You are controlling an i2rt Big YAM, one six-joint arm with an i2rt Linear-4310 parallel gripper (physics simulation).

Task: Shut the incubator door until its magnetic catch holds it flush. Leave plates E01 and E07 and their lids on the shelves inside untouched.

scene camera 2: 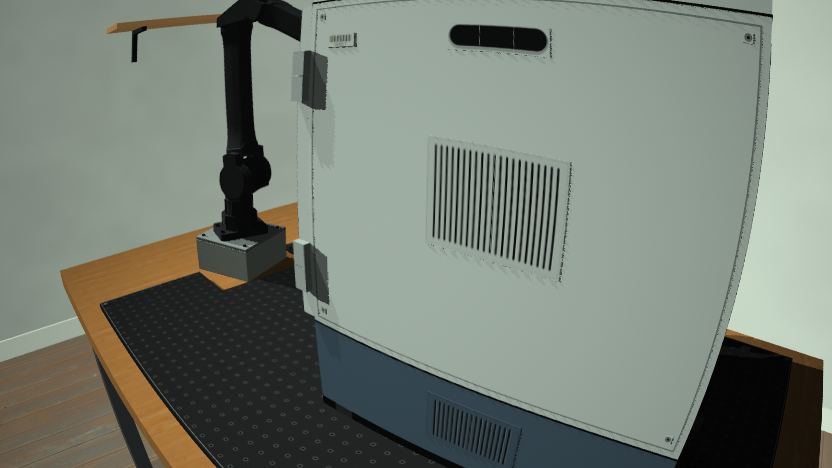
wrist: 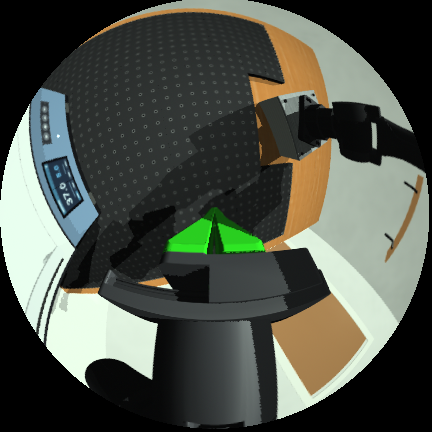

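Pixels of known places: gripper, between the fingertips: (wrist: 213,212); arm's base, origin of its link: (scene camera 2: 239,231) (wrist: 308,121).
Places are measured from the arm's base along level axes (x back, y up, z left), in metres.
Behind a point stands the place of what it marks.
The incubator (scene camera 2: 372,232) @(x -0.674, y 0.207, z -0.054 m) stands with its vented, hinged side toward scene camera 2. The incubator door (scene camera 2: 306,197) @(x -0.575, y 0.224, z -0.081 m) (wrist: 17,165) shows as a narrow pale strip at the left edge there, beside the two hinges, and as a pale curved face at the left of the wrist view, above the blue control panel (wrist: 85,205) @(x -0.501, y -0.024, z 0.193 m). It looks shut or nearly so; whether it is flush I cannot tell. My gripper (wrist: 213,212) @(x -0.265, y 0.096, z 0.173 m) is shut and empty, its green fingertips together, right of the door in the wrist view; in scene camera 2 it is hidden behind the incubator. Plates E01 and E07, their lids and the shelves do not show.
The robot's grey base block (scene camera 2: 247,256) @(x -0.107, y -0.020, z -0.019 m) (wrist: 280,125) @(x -0.071, y -0.033, z 0.036 m) stands on the wooden table (scene camera 2: 116,276) @(x 0.085, y -0.076, z -0.337 m) (wrist: 310,200) @(x 0.226, y -0.076, z 0.260 m). A black perforated mat (scene camera 2: 221,349) @(x -0.373, y -0.063, z -0.172 m) (wrist: 170,90) @(x -0.312, y -0.063, z -0.013 m) lies under the incubator and in front of its control panel. A wooden shelf (scene camera 2: 174,23) is on the wall.
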